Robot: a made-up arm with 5 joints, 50 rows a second.
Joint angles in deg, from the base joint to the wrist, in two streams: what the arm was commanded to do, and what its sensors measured. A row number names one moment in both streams.
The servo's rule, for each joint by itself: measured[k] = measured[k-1] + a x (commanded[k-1-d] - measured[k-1]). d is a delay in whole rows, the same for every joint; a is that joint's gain. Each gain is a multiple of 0.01, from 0.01 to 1. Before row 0 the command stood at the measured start. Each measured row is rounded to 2 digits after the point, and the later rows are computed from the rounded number. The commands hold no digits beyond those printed.
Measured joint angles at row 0: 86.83 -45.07 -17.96 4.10 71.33
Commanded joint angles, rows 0 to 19: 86.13 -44.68 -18.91 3.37 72.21; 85.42 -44.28 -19.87 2.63 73.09; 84.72 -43.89 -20.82 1.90 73.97; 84.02 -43.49 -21.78 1.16 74.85; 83.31 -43.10 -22.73 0.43 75.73; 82.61 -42.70 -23.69 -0.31 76.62; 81.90 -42.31 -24.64 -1.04 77.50; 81.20 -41.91 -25.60 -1.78 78.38; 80.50 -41.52 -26.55 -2.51 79.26; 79.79 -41.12 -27.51 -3.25 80.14; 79.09 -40.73 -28.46 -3.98 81.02; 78.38 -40.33 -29.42 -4.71 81.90; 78.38 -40.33 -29.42 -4.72 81.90; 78.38 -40.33 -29.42 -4.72 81.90; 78.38 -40.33 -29.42 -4.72 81.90; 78.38 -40.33 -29.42 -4.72 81.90; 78.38 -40.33 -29.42 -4.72 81.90; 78.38 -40.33 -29.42 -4.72 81.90; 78.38 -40.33 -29.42 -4.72 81.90; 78.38 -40.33 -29.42 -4.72 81.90
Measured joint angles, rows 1 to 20: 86.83 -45.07 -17.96 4.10 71.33; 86.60 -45.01 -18.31 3.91 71.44; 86.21 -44.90 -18.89 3.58 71.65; 85.72 -44.75 -19.60 3.14 71.95; 85.16 -44.56 -20.41 2.63 72.33; 84.55 -44.34 -21.27 2.06 72.77; 83.91 -44.09 -22.17 1.44 73.27; 83.25 -43.82 -23.08 0.80 73.82; 82.57 -43.53 -24.01 0.13 74.41; 81.89 -43.23 -24.95 -0.56 75.04; 81.20 -42.91 -25.90 -1.26 75.70; 80.50 -42.58 -26.85 -1.97 76.39; 79.80 -42.24 -27.80 -2.68 77.11; 79.33 -41.95 -28.40 -3.21 77.73; 79.02 -41.71 -28.78 -3.60 78.27; 78.81 -41.50 -29.02 -3.89 78.74; 78.67 -41.32 -29.17 -4.11 79.15; 78.57 -41.17 -29.26 -4.27 79.51; 78.51 -41.04 -29.32 -4.39 79.82; 78.47 -40.93 -29.36 -4.48 80.09
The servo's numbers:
d 1
a 0.33 0.15 0.37 0.26 0.13

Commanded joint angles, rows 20 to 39: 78.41 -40.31 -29.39 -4.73 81.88; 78.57 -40.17 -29.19 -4.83 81.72; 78.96 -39.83 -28.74 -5.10 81.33; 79.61 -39.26 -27.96 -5.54 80.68; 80.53 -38.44 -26.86 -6.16 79.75; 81.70 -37.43 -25.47 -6.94 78.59; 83.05 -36.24 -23.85 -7.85 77.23; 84.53 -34.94 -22.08 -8.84 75.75; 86.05 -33.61 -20.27 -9.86 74.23; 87.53 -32.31 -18.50 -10.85 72.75; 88.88 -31.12 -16.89 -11.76 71.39; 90.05 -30.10 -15.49 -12.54 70.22; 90.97 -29.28 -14.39 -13.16 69.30; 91.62 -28.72 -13.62 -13.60 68.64; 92.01 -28.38 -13.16 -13.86 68.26; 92.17 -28.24 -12.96 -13.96 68.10; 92.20 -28.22 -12.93 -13.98 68.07; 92.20 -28.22 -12.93 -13.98 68.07; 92.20 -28.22 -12.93 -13.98 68.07; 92.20 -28.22 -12.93 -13.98 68.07
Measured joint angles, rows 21 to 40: 78.44 -40.84 -29.38 -4.54 80.33; 78.43 -40.76 -29.38 -4.59 80.53; 78.48 -40.67 -29.31 -4.65 80.68; 78.64 -40.54 -29.10 -4.77 80.76; 78.96 -40.35 -28.68 -4.97 80.75; 79.48 -40.06 -28.01 -5.28 80.62; 80.21 -39.67 -27.07 -5.71 80.36; 81.15 -39.16 -25.88 -6.27 79.95; 82.27 -38.53 -24.47 -6.94 79.40; 83.52 -37.79 -22.92 -7.70 78.73; 84.84 -36.97 -21.28 -8.52 77.95; 86.17 -36.09 -19.66 -9.36 77.10; 87.45 -35.19 -18.12 -10.19 76.21; 88.61 -34.30 -16.74 -10.96 75.31; 89.60 -33.46 -15.59 -11.65 74.44; 90.40 -32.70 -14.69 -12.22 73.64; 90.98 -32.03 -14.05 -12.67 72.92; 91.38 -31.46 -13.64 -13.01 72.29; 91.65 -30.97 -13.38 -13.26 71.74; 91.83 -30.56 -13.21 -13.45 71.26
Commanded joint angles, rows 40 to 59: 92.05 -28.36 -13.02 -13.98 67.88; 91.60 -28.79 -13.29 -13.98 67.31; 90.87 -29.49 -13.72 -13.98 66.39; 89.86 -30.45 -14.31 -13.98 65.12; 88.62 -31.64 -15.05 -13.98 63.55; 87.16 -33.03 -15.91 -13.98 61.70; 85.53 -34.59 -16.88 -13.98 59.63; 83.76 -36.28 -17.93 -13.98 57.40; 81.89 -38.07 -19.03 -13.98 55.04; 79.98 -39.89 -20.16 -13.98 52.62; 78.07 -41.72 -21.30 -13.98 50.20; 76.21 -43.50 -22.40 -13.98 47.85; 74.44 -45.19 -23.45 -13.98 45.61; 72.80 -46.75 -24.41 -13.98 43.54; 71.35 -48.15 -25.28 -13.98 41.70; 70.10 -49.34 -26.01 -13.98 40.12; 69.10 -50.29 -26.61 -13.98 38.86; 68.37 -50.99 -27.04 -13.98 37.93; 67.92 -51.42 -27.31 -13.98 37.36; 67.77 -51.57 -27.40 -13.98 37.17
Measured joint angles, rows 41 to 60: 91.95 -30.21 -13.11 -13.59 70.85; 91.98 -29.93 -13.08 -13.69 70.46; 91.85 -29.76 -13.16 -13.77 70.05; 91.53 -29.72 -13.37 -13.82 69.57; 90.98 -29.83 -13.72 -13.86 68.99; 90.20 -30.10 -14.21 -13.89 68.28; 89.20 -30.54 -14.84 -13.91 67.42; 87.99 -31.15 -15.59 -13.93 66.41; 86.59 -31.92 -16.46 -13.94 65.24; 85.04 -32.84 -17.41 -13.95 63.91; 83.37 -33.90 -18.43 -13.96 62.44; 81.62 -35.07 -19.49 -13.97 60.85; 79.83 -36.33 -20.57 -13.97 59.16; 78.05 -37.66 -21.64 -13.97 57.40; 76.32 -39.02 -22.66 -13.97 55.60; 74.68 -40.39 -23.63 -13.97 53.79; 73.17 -41.73 -24.51 -13.97 52.01; 71.83 -43.01 -25.29 -13.97 50.30; 70.69 -44.21 -25.94 -13.97 48.69; 69.78 -45.29 -26.45 -13.97 47.22
